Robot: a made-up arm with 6 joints.
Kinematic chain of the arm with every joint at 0, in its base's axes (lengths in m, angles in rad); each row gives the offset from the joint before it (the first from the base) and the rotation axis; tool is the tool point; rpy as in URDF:
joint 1: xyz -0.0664 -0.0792 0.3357 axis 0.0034 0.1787 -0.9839
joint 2: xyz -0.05 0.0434 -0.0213 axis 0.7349 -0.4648 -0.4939
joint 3: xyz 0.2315 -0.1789 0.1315 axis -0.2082 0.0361 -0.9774
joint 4: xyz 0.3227 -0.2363 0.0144 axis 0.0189 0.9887 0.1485
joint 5: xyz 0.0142 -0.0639 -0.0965 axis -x
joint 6: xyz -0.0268 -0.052 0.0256 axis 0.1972 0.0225 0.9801
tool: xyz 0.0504 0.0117 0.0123 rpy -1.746 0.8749 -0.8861
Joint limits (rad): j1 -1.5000..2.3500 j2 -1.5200..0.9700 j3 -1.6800..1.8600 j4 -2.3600..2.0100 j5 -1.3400..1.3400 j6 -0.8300..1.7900
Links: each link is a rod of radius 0.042 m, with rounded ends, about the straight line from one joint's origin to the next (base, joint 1, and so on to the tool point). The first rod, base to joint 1, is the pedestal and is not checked.
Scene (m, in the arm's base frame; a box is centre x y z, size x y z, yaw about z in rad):
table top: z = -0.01
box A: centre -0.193 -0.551 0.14 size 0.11 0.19 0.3 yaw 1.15
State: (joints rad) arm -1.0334 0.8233 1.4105 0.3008 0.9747 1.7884
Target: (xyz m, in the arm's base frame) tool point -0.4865 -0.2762 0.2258
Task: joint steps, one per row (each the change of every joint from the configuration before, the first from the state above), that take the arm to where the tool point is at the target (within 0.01 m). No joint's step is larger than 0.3 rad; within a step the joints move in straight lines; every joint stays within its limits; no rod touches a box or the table.
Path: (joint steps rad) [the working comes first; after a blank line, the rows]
Joints at the target: 0.3236 0.8774 1.7666 0.3025 0.7118 1.7900
Straight joint move there: touches box A.

1: 0.2057 -0.2371 -0.1170 -0.0490 0.1218 0.0005
2: 0.2058 -0.2370 -0.1171 -0.0490 0.1217 0.0006
3: 0.2057 -0.2371 -0.1170 -0.0490 0.1218 0.0005
4: 0.2509 -0.0200 0.1118 0.0605 0.0000 0.0000
5: 0.2509 -0.0200 0.1117 0.0605 0.0000 0.0000
6: 0.2509 -0.0199 0.1118 0.0606 0.0000 0.0000
7: 0.2508 -0.0200 0.1118 0.0605 0.0000 0.0000
8: -0.0879 0.2817 0.0867 -0.0311 -0.2094 0.0000
9: -0.0879 0.2818 0.0867 -0.0312 -0.2094 0.0000
10: -0.0879 0.2817 0.0867 -0.0311 -0.2094 0.0000

